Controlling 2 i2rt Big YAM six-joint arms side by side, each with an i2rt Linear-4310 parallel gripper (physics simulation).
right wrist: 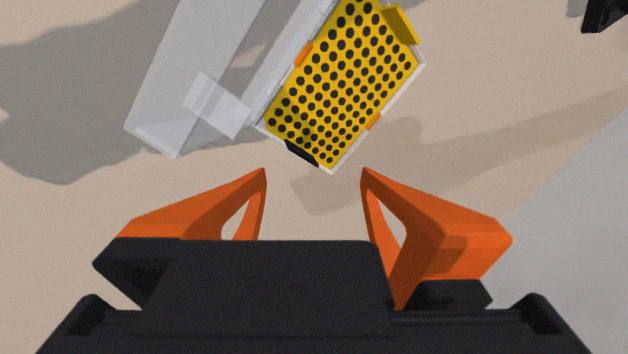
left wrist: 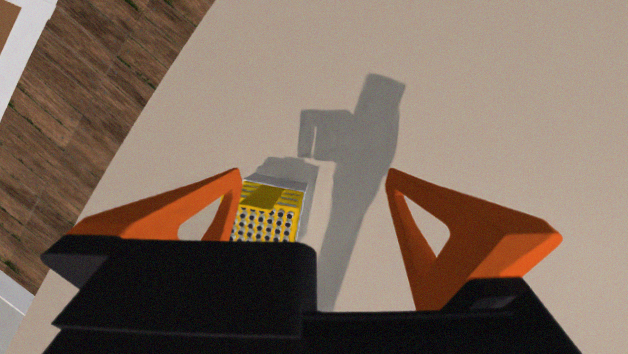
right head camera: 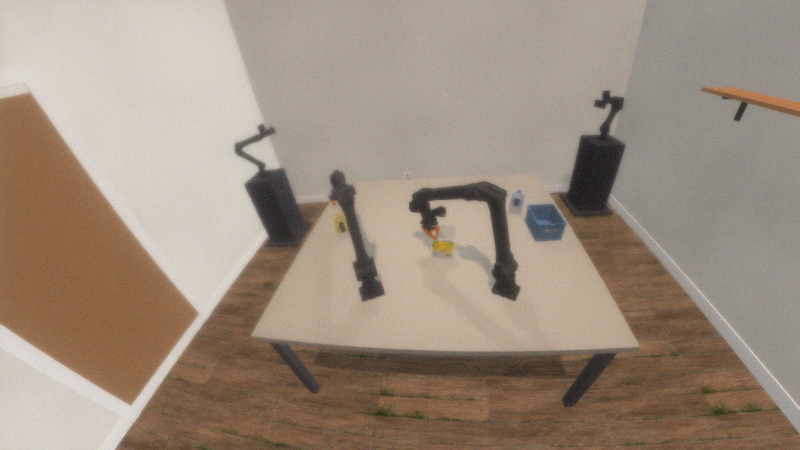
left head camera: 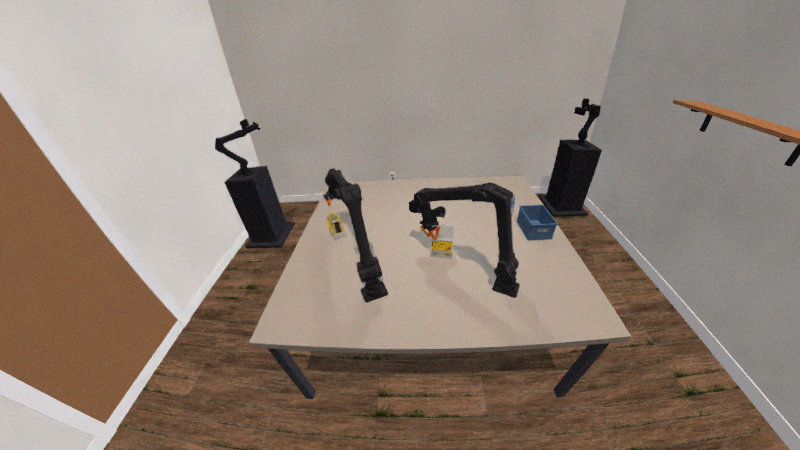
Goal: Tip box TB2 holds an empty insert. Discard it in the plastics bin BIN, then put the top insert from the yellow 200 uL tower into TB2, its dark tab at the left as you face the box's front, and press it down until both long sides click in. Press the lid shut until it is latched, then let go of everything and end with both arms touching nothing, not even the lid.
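Where they show: left gripper, between the fingertips: [left wrist: 313, 176] [left head camera: 335, 202]; right gripper, between the fingertips: [right wrist: 313, 175] [right head camera: 432, 238] [left head camera: 432, 238]; left arm's base, origin of its link: [right head camera: 371, 292] [left head camera: 374, 292]; right arm's base, origin of its link: [right head camera: 505, 290] [left head camera: 505, 288].
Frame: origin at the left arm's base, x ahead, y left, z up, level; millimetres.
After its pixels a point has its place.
A tip box, apparently TB2 [left head camera: 441, 254] @(x 71, y -425, z 23 mm) [right head camera: 443, 254] @(x 67, y -431, z 28 mm), stands mid-table with its clear lid [left head camera: 446, 230] @(x 159, y -506, z 103 mm) [right head camera: 446, 229] @(x 166, y -500, z 109 mm) [right wrist: 200, 45] @(x 189, y -471, z 136 mm) open. A yellow insert [left head camera: 441, 245] @(x 112, y -448, z 49 mm) [right head camera: 443, 246] @(x 105, y -449, z 49 mm) [right wrist: 340, 85] @(x 109, y -453, z 49 mm) with dark holes sits in it; the right wrist view shows its black tab [right wrist: 301, 153] @(x 140, y -404, z 64 mm) at the near short end and orange clips on both long sides. The yellow tower [left head camera: 335, 223] @(x 515, y 60, z 121 mm) [right head camera: 340, 223] @(x 514, y 56, z 120 mm) [left wrist: 265, 197] stands at the left table edge. My left gripper [left head camera: 328, 202] @(x 677, y 18, z 170 mm) [right head camera: 333, 203] @(x 677, y 18, z 170 mm) [left wrist: 313, 176] @(x 677, y 18, z 170 mm) is open and empty above it. My right gripper [left head camera: 431, 233] @(x 141, y -405, z 98 mm) [right head camera: 431, 232] @(x 141, y -405, z 98 mm) [right wrist: 313, 175] @(x 141, y -405, z 98 mm) is partly open, empty, above and beside the box.
The blue bin [left head camera: 541, 230] @(x -78, y -1027, z 74 mm) [right head camera: 548, 231] @(x -78, y -1023, z 70 mm) stands near the right table edge. A pale blue bottle [right head camera: 517, 201] @(x 223, y -1037, z 103 mm) stands behind it to the left, partly hidden by my right arm in the left head camera. Two black pedestals [left head camera: 257, 209] [left head camera: 571, 176] with small arms stand beyond the table.
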